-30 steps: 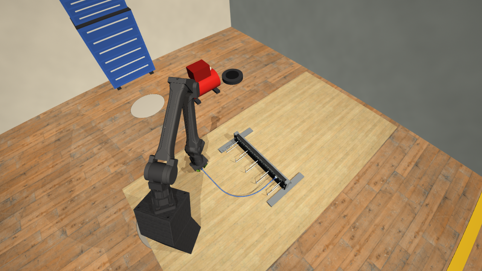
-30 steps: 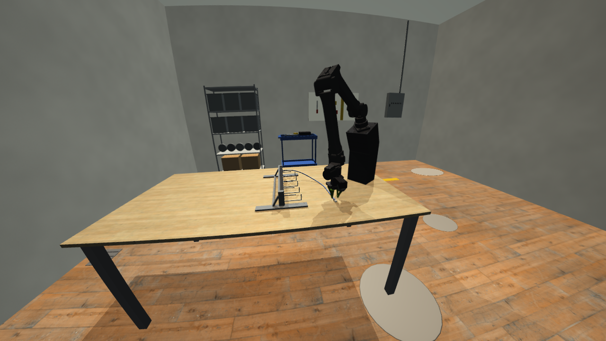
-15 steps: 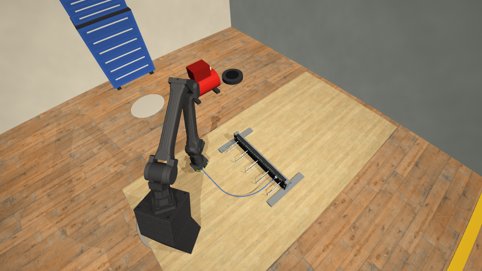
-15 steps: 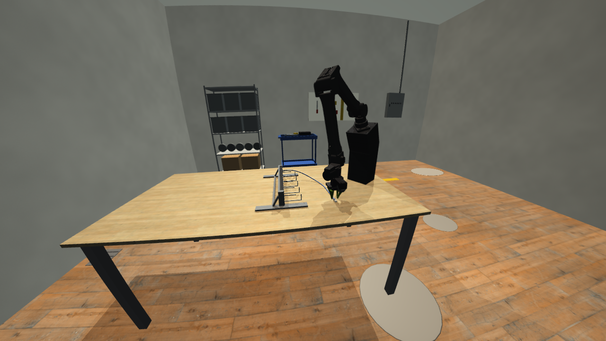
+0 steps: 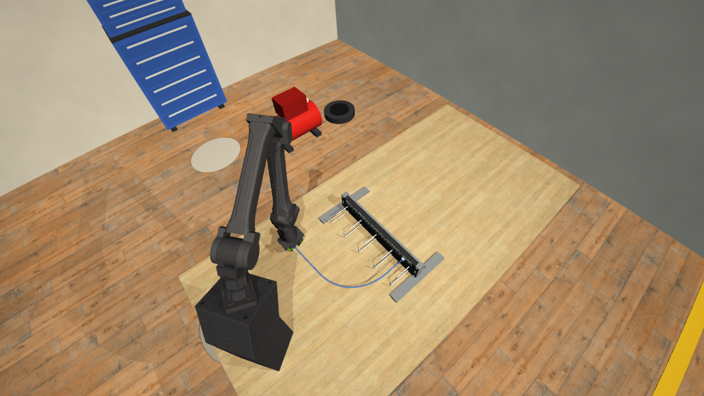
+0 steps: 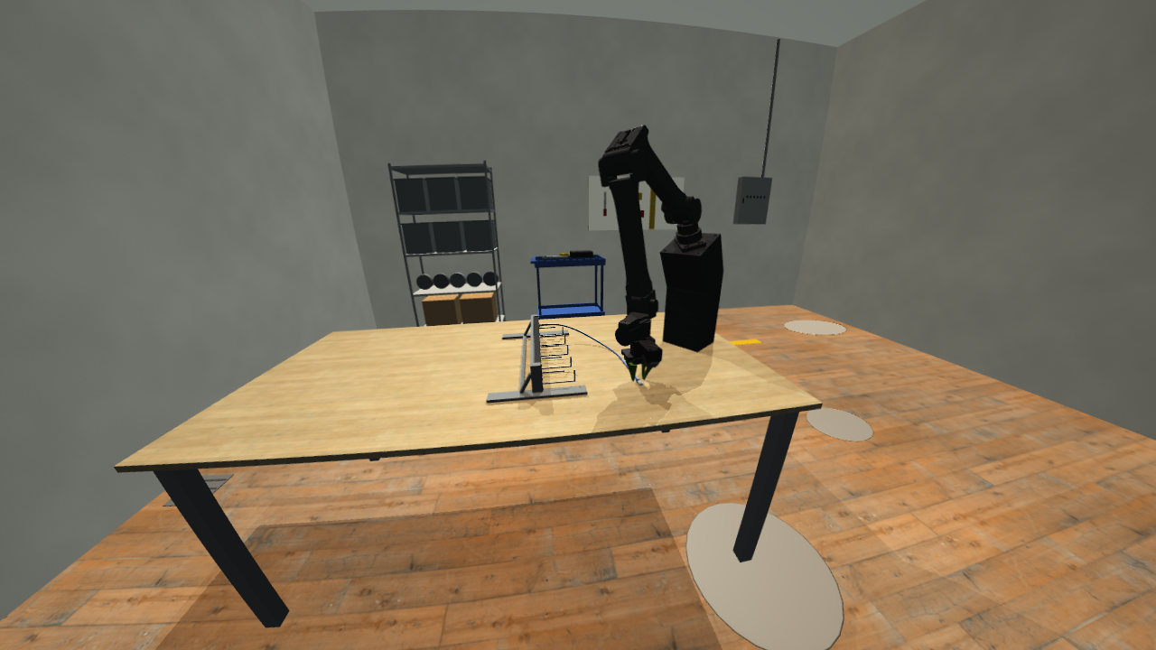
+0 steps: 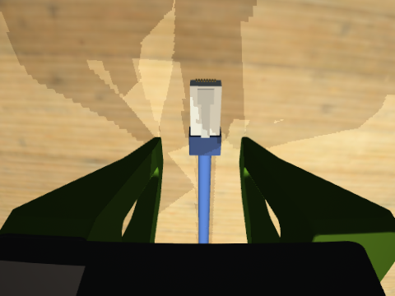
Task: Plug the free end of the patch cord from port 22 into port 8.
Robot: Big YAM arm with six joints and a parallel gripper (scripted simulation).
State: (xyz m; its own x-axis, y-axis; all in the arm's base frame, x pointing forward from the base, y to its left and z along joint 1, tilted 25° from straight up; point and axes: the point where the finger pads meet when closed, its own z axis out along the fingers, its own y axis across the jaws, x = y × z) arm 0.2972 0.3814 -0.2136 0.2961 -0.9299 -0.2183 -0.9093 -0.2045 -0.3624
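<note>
My hand is 20 mm to the right of the cord plug and 10 mm above it.
</note>
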